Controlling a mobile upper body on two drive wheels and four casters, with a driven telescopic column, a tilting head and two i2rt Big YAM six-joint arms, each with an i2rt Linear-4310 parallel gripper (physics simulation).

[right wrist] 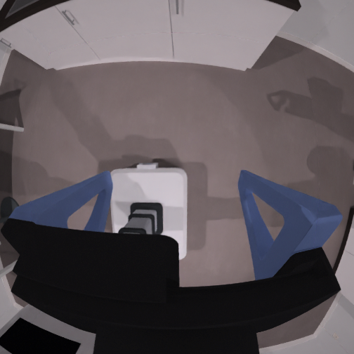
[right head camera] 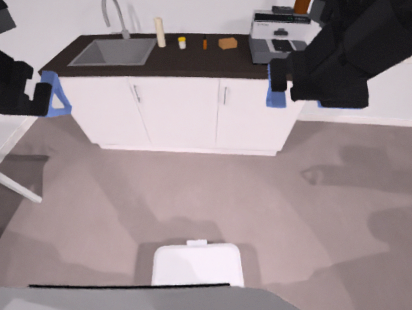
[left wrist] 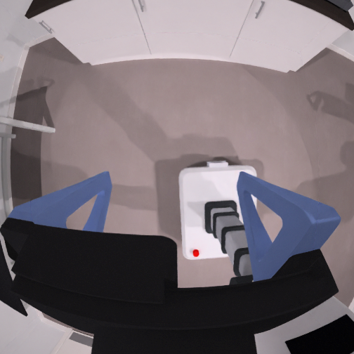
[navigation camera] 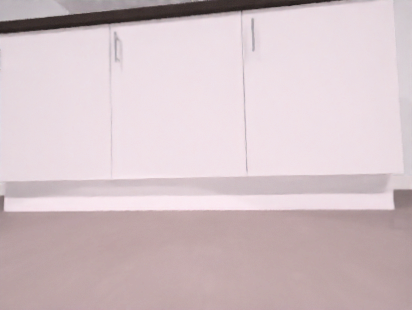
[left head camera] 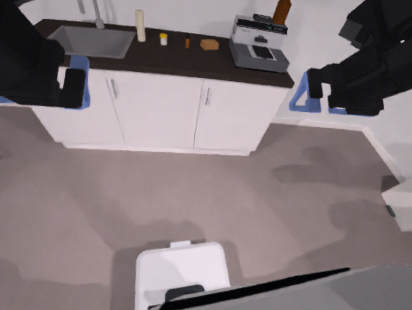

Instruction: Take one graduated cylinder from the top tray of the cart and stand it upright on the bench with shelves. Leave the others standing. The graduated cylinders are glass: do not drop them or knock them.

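Frame: origin at the left arm's base, x ahead, y left, z up, level; centimetres.
Seen in the pictures: left gripper, between the fingertips: [right head camera: 45, 109] [left head camera: 55, 100]; right gripper, between the fingertips: [right head camera: 293, 103] [left head camera: 310, 108].
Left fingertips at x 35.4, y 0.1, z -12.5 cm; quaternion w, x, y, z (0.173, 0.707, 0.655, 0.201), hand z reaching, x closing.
Pixels of each thing's top centre, then the offset from my left fingertips to it. "spot": a spot on its surface instead.
- white cabinet, a spot on its surface: [navigation camera: 175, 100] spot: dx +83.2, dy -10.7, dz -79.2 cm
- sink, a spot on its surface: [left head camera: 95, 42] spot: dx +131.6, dy +34.2, dz -46.4 cm
- yellow-capped jar, a spot on its surface: [left head camera: 163, 40] spot: dx +111.5, dy -16.4, dz -34.3 cm
- brown block, a spot on its surface: [left head camera: 209, 45] spot: dx +109.5, dy -48.1, dz -34.4 cm
- grey-white machine, a spot on its surface: [left head camera: 259, 55] spot: dx +85.9, dy -75.5, dz -28.0 cm
My left gripper [left wrist: 173, 178] is open and empty, with its two blue fingers wide apart above the floor. My right gripper [right wrist: 174, 177] [left head camera: 325, 104] is also open and empty, held up at the right of the left head view. No graduated cylinder, cart or bench with shelves can be made out in these views.
A white cabinet [left head camera: 155, 110] [right head camera: 180, 110] [navigation camera: 175, 100] with a dark worktop stands ahead. On it are a sink [left head camera: 95, 42] [right head camera: 112, 52], a yellow-capped jar [left head camera: 163, 40], a brown block [left head camera: 209, 45] and a grey-white machine [left head camera: 259, 55]. A white box [left head camera: 402, 202] stands at the right.
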